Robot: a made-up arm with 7 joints. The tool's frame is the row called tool. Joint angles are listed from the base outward. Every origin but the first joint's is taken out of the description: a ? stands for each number. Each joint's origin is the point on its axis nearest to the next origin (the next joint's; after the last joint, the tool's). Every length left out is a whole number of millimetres.
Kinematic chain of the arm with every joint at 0, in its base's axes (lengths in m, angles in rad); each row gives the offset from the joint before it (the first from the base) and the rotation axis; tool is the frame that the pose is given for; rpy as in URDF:
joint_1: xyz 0 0 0.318 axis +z
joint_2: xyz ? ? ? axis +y
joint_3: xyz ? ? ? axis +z
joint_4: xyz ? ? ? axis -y
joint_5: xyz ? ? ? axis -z
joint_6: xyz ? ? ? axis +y
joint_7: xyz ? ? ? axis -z
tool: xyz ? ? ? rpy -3.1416 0 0
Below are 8 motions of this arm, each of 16 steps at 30 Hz.
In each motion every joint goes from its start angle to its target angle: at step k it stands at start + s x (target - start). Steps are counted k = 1, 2, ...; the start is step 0. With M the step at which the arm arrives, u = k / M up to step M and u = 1 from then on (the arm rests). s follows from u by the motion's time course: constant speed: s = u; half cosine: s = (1 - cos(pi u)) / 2; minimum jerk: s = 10 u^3 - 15 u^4 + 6 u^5.
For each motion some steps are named. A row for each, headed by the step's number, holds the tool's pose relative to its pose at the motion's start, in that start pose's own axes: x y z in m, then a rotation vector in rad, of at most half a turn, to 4 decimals.
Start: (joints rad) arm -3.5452 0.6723 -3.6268 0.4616 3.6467 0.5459 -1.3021
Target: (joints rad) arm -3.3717 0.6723 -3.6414 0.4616 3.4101 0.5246 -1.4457
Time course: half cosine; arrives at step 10
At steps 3, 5, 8, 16:
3: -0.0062 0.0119 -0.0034 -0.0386 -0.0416 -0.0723
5: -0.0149 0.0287 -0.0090 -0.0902 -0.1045 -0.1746
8: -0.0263 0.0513 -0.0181 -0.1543 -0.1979 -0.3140
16: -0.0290 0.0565 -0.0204 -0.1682 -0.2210 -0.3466

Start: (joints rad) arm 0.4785 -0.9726 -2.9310 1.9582 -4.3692 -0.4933 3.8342
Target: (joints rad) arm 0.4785 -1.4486 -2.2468 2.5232 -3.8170 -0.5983 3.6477
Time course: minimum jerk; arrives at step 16
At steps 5, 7, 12, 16:
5: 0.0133 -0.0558 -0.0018 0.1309 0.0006 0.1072
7: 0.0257 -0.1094 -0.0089 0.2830 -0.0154 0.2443
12: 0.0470 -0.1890 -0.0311 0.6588 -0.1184 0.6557
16: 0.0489 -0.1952 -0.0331 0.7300 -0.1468 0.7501

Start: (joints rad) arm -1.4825 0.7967 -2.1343 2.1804 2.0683 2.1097 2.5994
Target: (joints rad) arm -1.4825 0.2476 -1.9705 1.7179 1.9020 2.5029 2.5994
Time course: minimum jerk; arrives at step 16
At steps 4, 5, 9, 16:
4: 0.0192 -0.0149 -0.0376 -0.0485 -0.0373 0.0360
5: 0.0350 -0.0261 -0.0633 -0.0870 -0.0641 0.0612
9: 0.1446 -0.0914 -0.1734 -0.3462 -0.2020 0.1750
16: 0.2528 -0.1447 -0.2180 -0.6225 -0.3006 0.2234

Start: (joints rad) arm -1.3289 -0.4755 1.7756 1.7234 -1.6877 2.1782 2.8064
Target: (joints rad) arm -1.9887 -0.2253 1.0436 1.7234 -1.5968 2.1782 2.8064
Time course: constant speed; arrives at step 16
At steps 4, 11, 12, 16:
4: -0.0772 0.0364 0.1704 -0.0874 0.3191 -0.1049
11: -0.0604 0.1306 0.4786 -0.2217 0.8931 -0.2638
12: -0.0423 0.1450 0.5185 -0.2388 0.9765 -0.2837
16: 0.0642 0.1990 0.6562 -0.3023 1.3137 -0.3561

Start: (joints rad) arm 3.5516 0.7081 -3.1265 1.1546 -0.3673 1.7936 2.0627
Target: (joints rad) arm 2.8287 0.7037 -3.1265 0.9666 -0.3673 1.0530 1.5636
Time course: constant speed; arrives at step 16
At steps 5, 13, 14, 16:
5: 0.0513 -0.0452 0.0377 0.1019 -0.0025 0.0307
13: 0.1617 -0.0832 0.0956 0.2698 0.0864 0.0643
14: 0.1772 -0.0844 0.1022 0.2892 0.1055 0.0669
16: 0.2086 -0.0842 0.1150 0.3258 0.1486 0.0708

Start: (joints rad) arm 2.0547 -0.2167 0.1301 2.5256 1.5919 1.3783 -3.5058
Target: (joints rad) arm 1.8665 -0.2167 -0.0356 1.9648 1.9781 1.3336 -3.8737
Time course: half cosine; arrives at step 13
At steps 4, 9, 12, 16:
4: 0.0069 -0.0625 -0.0188 0.0271 -0.0512 0.0412
9: 0.0488 -0.2071 -0.1132 0.1380 -0.2532 0.1238
12: 0.0723 -0.2476 -0.1596 0.1937 -0.3438 0.1412
16: 0.0742 -0.2503 -0.1632 0.1981 -0.3506 0.1421

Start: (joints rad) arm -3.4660 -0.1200 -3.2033 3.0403 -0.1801 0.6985 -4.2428
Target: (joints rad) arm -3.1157 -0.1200 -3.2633 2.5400 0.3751 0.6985 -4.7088
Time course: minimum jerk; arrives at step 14
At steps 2, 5, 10, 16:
2: -0.0001 0.0044 0.0046 -0.0168 -0.0087 0.0017
5: -0.0044 0.0501 0.0453 -0.1730 -0.0975 0.0198
10: -0.0416 0.1994 0.1180 -0.5519 -0.3739 0.0894
16: -0.0552 0.2383 0.1258 -0.6316 -0.4433 0.1112

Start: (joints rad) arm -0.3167 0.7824 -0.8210 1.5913 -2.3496 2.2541 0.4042
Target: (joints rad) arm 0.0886 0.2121 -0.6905 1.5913 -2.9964 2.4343 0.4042
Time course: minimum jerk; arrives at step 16
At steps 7, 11, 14, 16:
7: -0.0085 0.1281 0.0998 0.0025 -0.1513 0.3066
11: -0.0641 0.2375 0.2243 0.0153 -0.3795 0.6258
14: -0.0945 0.2651 0.2716 0.0235 -0.4802 0.7340
16: -0.0977 0.2674 0.2762 0.0244 -0.4905 0.7441

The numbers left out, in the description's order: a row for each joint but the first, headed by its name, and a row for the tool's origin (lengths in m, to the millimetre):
joint_2: 0 0 0
joint_3: 0 0 0.245
joint_4: 0.063 0 0
joint_5: 0.097 0 -0.427
joint_6: 0 0 0
joint_7: 0.067 0 -0.086
tool: 0 0 0

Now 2 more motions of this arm.
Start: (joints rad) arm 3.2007 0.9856 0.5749 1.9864 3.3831 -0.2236 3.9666
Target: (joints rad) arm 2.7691 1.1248 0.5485 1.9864 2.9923 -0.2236 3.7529
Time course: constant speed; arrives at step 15
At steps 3, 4, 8, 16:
3: 0.0623 0.0269 -0.0100 -0.0317 0.0780 -0.0552
4: 0.0825 0.0365 -0.0145 -0.0440 0.1029 -0.0730
8: 0.1593 0.0787 -0.0378 -0.1010 0.1965 -0.1417
16: 0.2759 0.1643 -0.0968 -0.2275 0.3337 -0.2498

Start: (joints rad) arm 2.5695 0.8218 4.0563 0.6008 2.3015 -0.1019 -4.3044
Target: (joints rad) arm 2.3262 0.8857 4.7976 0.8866 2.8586 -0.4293 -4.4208
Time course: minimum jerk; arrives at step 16
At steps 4, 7, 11, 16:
4: 0.0167 0.0171 -0.0027 0.0059 -0.0011 -0.0125
7: 0.0726 0.0566 -0.0109 0.0284 0.0179 -0.0451
11: 0.1844 0.0933 -0.0305 0.0917 0.1089 -0.0966
16: 0.2364 0.0985 -0.0428 0.1310 0.1668 -0.1202

